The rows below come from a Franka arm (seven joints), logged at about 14 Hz.
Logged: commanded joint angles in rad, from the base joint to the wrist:
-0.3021 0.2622 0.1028 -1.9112 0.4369 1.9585 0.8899
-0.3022 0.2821 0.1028 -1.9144 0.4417 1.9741 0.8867
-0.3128 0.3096 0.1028 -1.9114 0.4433 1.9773 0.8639
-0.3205 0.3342 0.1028 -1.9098 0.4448 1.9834 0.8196
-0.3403 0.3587 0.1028 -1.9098 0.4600 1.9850 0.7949
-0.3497 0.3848 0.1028 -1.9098 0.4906 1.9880 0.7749
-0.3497 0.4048 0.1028 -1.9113 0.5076 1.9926 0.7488
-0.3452 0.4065 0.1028 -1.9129 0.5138 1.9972 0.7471
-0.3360 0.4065 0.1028 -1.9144 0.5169 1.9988 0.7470
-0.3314 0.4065 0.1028 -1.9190 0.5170 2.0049 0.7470
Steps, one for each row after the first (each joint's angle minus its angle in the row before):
-0.0001 0.0199 0.0000 -0.0032 0.0048 0.0156 -0.0032
-0.0106 0.0275 0.0000 0.0030 0.0016 0.0032 -0.0228
-0.0077 0.0246 0.0000 0.0016 0.0015 0.0061 -0.0443
-0.0198 0.0245 0.0000 0.0000 0.0152 0.0016 -0.0247
-0.0094 0.0261 0.0000 0.0000 0.0306 0.0030 -0.0200
0.0000 0.0200 0.0000 -0.0015 0.0170 0.0046 -0.0261
0.0045 0.0017 0.0000 -0.0016 0.0062 0.0046 -0.0017
0.0092 0.0000 0.0000 -0.0015 0.0031 0.0016 -0.0001
0.0046 0.0000 0.0000 -0.0046 0.0001 0.0061 0.0000

